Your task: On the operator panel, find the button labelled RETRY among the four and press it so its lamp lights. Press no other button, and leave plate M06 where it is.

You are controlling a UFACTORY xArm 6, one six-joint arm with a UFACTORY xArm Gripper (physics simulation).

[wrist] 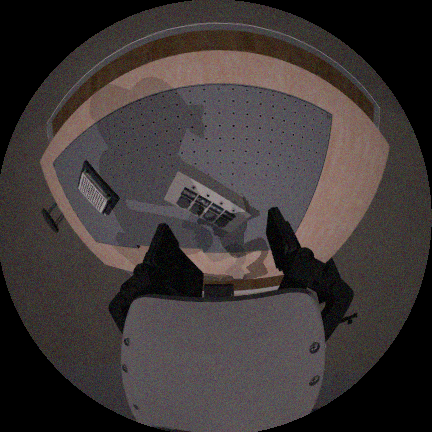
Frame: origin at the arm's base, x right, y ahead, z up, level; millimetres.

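Seen in the pictures: gripper, between the fingertips: [217,227].
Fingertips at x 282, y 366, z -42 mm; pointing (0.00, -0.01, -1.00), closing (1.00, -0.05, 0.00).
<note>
A point is followed by its place in that frame.
The operator panel [172,188] {x 197, y 360, z -164 mm} is a light box with a sloped face, near the middle of the wrist view. Its four dark square buttons stand in a row, with a small dark dot above each. The labels are too small and dim to read, so I cannot tell which is RETRY. No lamp looks lit. My gripper [217,227] {x 282, y 366, z -42 mm} is open and empty, its two black fingers wide apart on the near side of the panel, apart from it in the view. A pale plate with many small wells [93,191] {x -66, y 430, z -191 mm} sits in a dark holder at the left; its label cannot be read.
Both stand on a grey perforated board [240,120] {x 345, y 443, z -216 mm} on a pale wooden table [355,165] {x 742, y 325, z -229 mm}. Shadows fall across the board and around the panel. A raised rim [215,26] runs along the far side. A dark round stool-like thing [50,220] is beyond the left edge.
</note>
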